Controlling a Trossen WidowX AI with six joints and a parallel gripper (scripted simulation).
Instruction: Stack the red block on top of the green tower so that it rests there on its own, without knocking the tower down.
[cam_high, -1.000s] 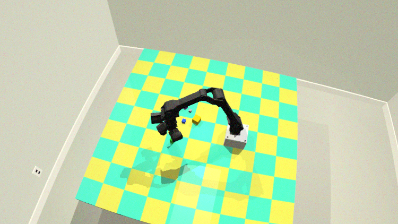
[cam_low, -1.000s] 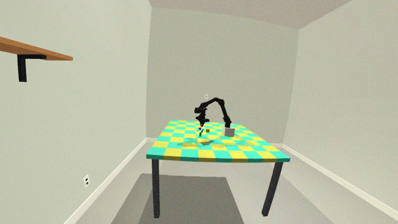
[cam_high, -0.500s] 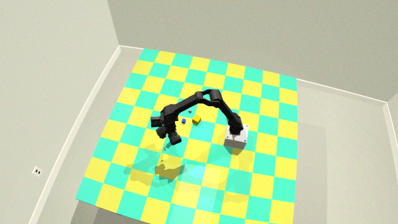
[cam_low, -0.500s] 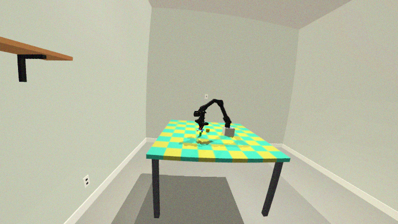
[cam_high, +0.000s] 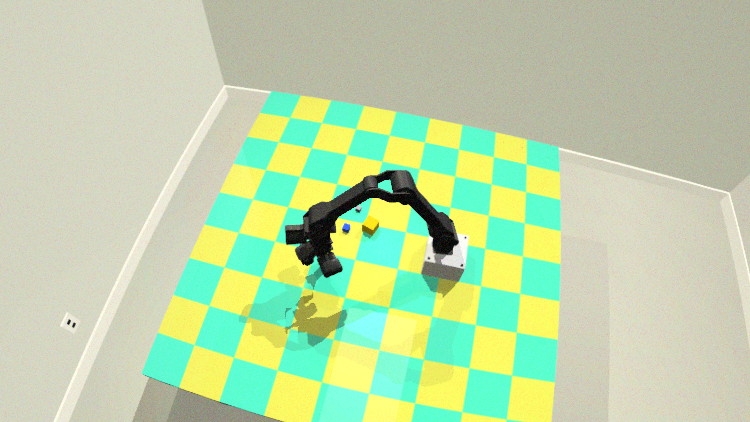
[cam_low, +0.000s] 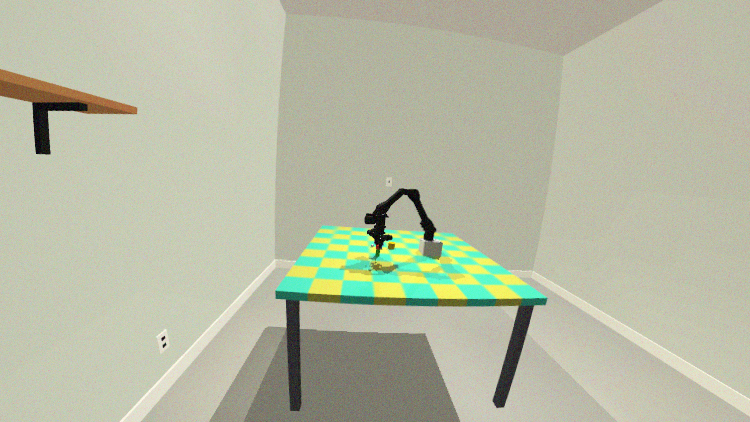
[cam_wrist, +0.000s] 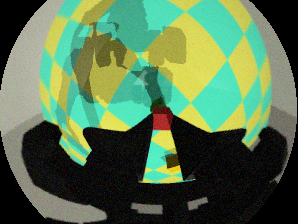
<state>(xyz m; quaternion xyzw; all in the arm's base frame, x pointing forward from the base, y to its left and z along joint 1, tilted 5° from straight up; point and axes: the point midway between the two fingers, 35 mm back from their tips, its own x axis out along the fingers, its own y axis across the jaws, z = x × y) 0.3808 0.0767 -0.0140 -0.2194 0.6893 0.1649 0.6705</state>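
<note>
The red block lies right at my gripper tip. Round my gripper tip: blue block (50 mm behind, 160 mm to the right, 50 mm below); yellow block (140 mm behind, 170 mm to the right, 40 mm below).
</note>
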